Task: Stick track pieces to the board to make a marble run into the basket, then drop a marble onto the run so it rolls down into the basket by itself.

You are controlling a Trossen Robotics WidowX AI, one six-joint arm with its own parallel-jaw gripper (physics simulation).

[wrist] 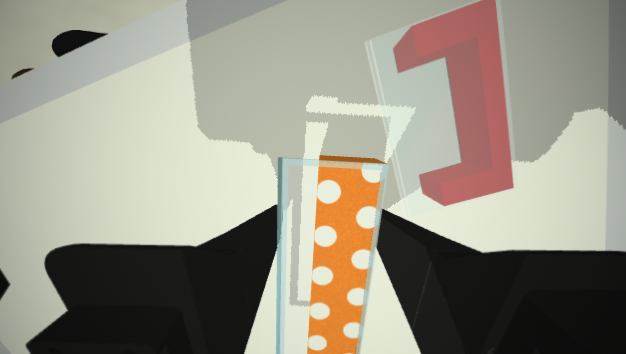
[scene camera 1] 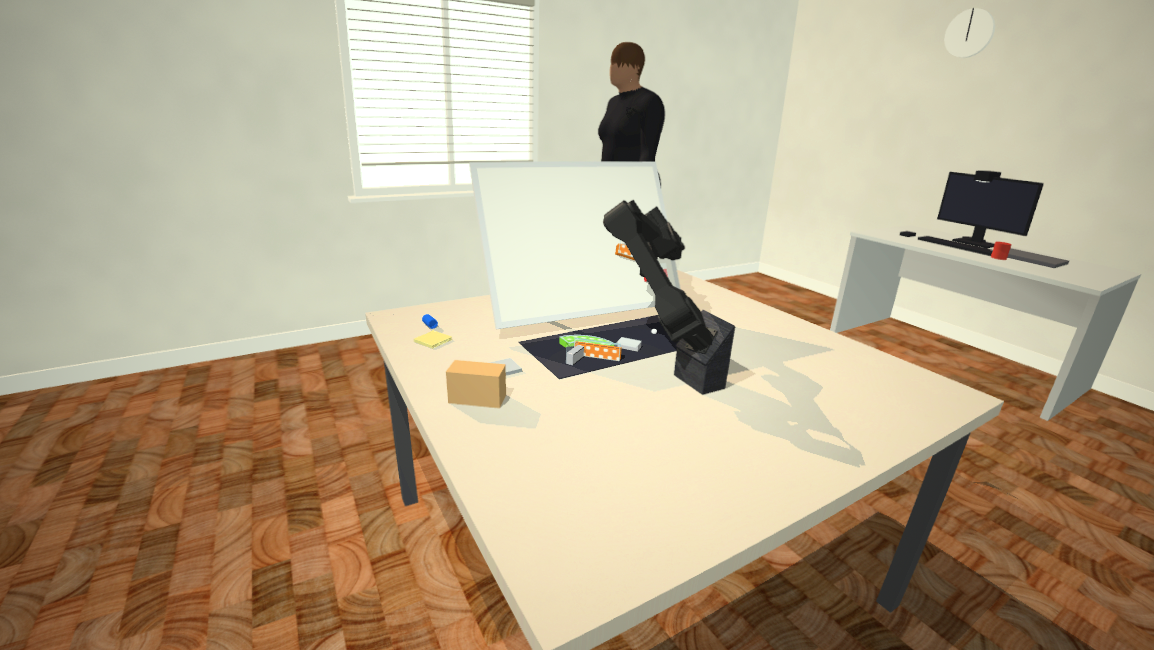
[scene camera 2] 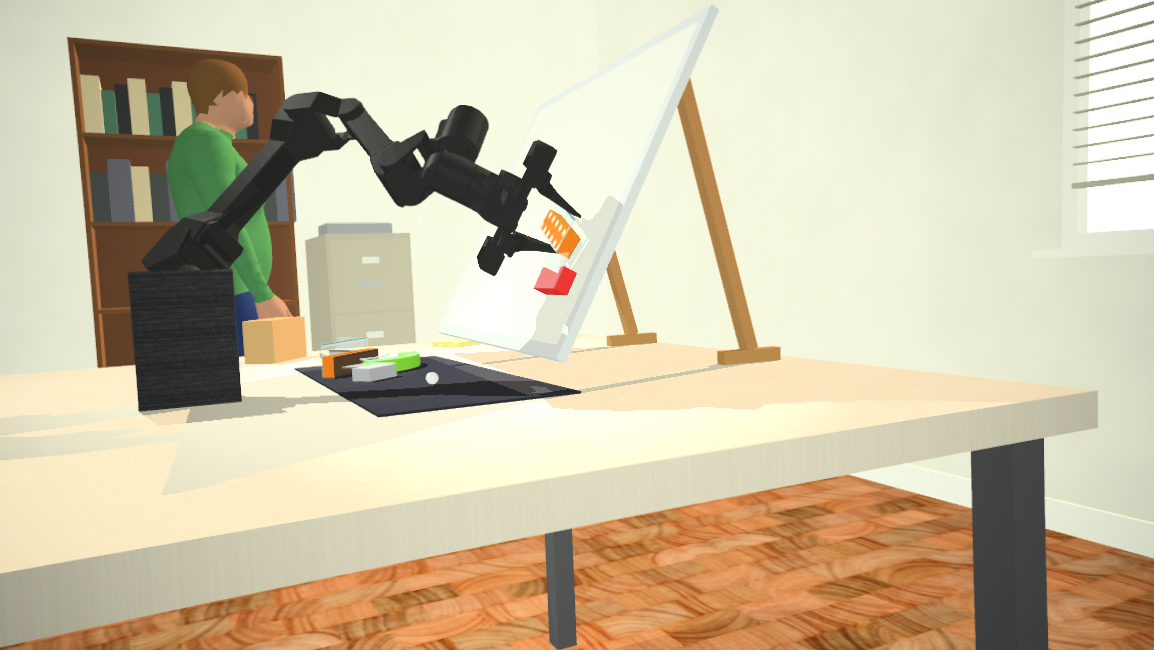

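Seen in the pictures: gripper, fingertip midpoint: [wrist: 325, 212] [scene camera 2: 571, 234]; arm's base, link origin: [scene camera 1: 701, 339] [scene camera 2: 184, 310].
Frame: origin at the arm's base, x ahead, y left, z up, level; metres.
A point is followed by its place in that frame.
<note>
My gripper [scene camera 2: 567, 234] @[x 0.464, y -0.204, z 0.081 m] [wrist: 325, 212] @[x 0.464, y -0.204, z 0.081 m] is shut on an orange track piece with white dots and a clear backing [scene camera 1: 622, 250] @[x 0.466, y -0.124, z 0.103 m] [scene camera 2: 570, 243] @[x 0.446, y -0.231, z 0.068 m] [wrist: 345, 260] @[x 0.449, y -0.181, z 0.086 m]. The piece is close to the tilted white board [scene camera 1: 557, 234] @[x 0.550, y 0.068, z 0.155 m] [scene camera 2: 613, 129] @[x 0.550, y -0.189, z 0.230 m] [wrist: 125, 175] @[x 0.510, y -0.270, z 0.179 m]; whether it touches is unclear. In the wrist view it sits slightly skewed between the fingers. The red basket [scene camera 2: 555, 280] @[x 0.400, y -0.266, z 0.020 m] [wrist: 492, 100] @[x 0.404, y -0.231, z 0.016 m] is on the board, just below the held piece in scene camera 2. A white marble [scene camera 1: 654, 331] @[x 0.279, y -0.114, z -0.105 m] [scene camera 2: 432, 377] @[x 0.282, y -0.125, z -0.105 m] lies on the dark mat [scene camera 1: 557, 367] @[x 0.244, y 0.255, z -0.116 m] [scene camera 2: 500, 377] @[x 0.387, y -0.118, z -0.117 m]. The arm hides the fingers in scene camera 1.
On the mat lie a green curved piece [scene camera 1: 585, 339] [scene camera 2: 403, 360], another orange piece [scene camera 1: 601, 351] @[x 0.228, y 0.126, z -0.094 m] [scene camera 2: 331, 365] @[x 0.202, y 0.080, z -0.097 m] and light grey pieces [scene camera 1: 629, 344] @[x 0.227, y 0.029, z -0.095 m] [scene camera 2: 373, 372] @[x 0.237, y -0.012, z -0.103 m]. A cardboard-coloured box [scene camera 1: 476, 384] @[x 0.178, y 0.509, z -0.064 m] [scene camera 2: 276, 339] @[x 0.197, y 0.439, z -0.075 m], yellow pad [scene camera 1: 433, 339] @[x 0.559, y 0.473, z -0.109 m] and blue object [scene camera 1: 429, 321] @[x 0.662, y 0.448, z -0.094 m] are on the table.
</note>
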